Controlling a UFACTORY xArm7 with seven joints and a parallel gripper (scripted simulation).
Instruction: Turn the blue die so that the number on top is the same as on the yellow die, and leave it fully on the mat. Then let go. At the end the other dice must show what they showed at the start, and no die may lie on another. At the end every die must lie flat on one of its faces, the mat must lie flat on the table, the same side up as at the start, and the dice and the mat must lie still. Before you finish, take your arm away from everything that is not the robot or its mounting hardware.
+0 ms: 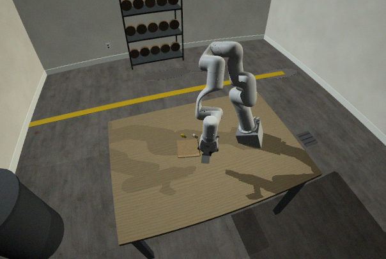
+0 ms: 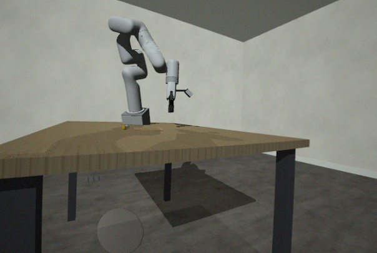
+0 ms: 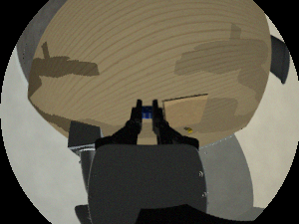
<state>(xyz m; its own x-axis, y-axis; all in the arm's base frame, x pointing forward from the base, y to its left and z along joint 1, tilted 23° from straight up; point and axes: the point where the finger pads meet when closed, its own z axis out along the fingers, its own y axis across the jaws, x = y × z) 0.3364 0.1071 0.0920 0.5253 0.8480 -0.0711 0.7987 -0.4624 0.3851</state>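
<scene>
Now: the tan mat 160 mm to the right of my hand, 110 mm below it and 50 mm ahead of it. The rest, counted from my hand: yellow die (280 mm to the right, 100 mm below, 40 mm ahead); white die (240 mm to the right, 100 mm below, 30 mm behind); blue die (10 mm to the right, 10 mm below).
</scene>
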